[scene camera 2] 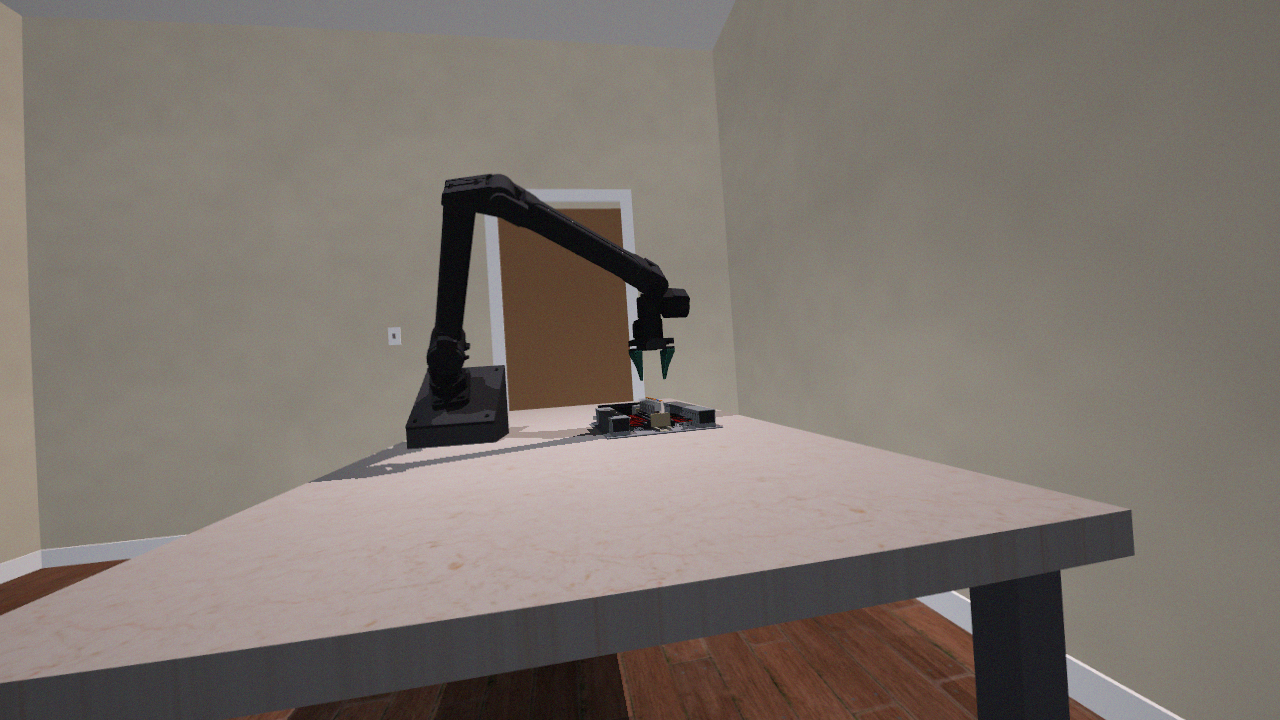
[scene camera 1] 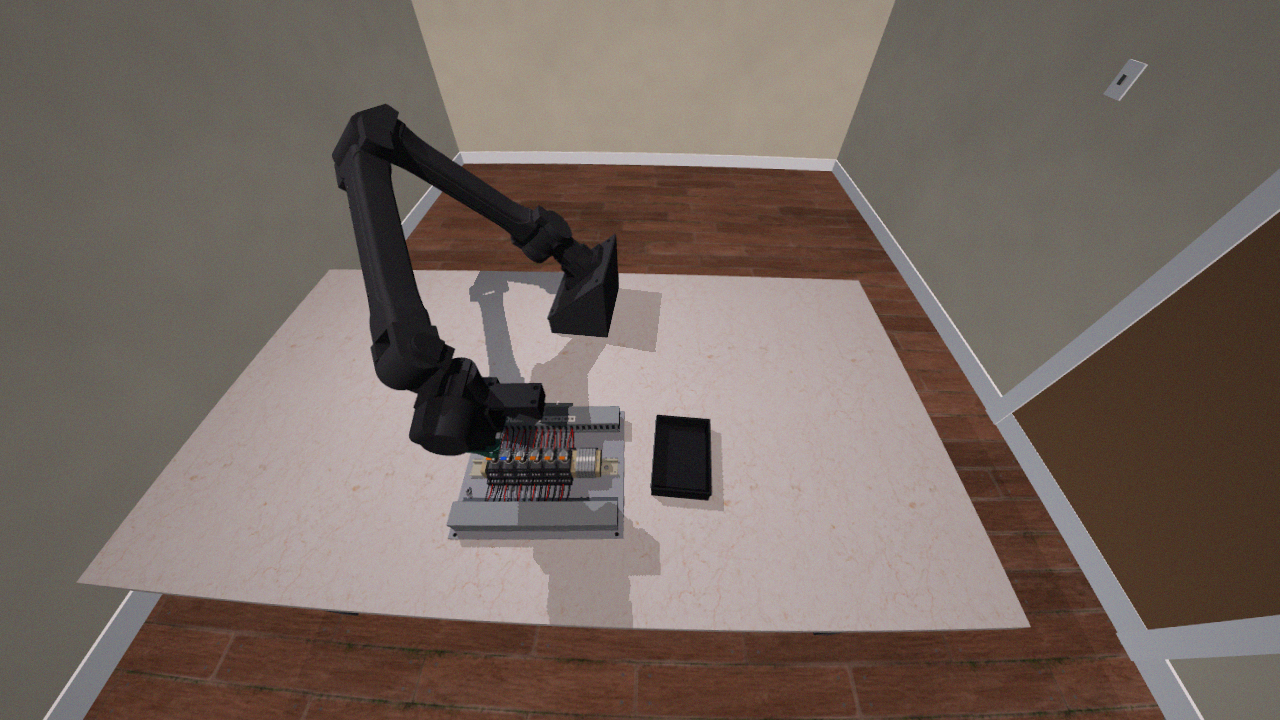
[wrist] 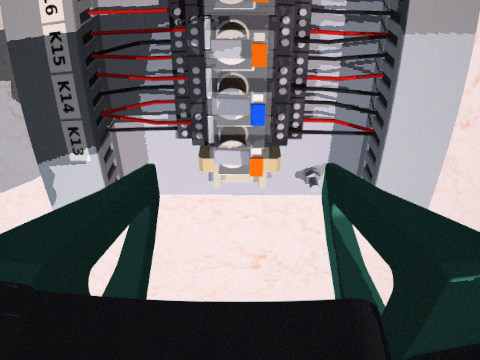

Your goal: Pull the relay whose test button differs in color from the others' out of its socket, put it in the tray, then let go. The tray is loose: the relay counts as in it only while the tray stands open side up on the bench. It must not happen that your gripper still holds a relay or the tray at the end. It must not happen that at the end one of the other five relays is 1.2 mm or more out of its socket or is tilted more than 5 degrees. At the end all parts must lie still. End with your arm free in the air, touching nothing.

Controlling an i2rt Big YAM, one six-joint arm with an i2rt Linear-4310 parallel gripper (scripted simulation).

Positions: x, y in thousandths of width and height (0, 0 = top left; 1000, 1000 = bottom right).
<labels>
The gripper shows in scene camera 2 (511, 528), in scene camera 1 (389, 615) and in the wrist view (501, 499).
</labels>
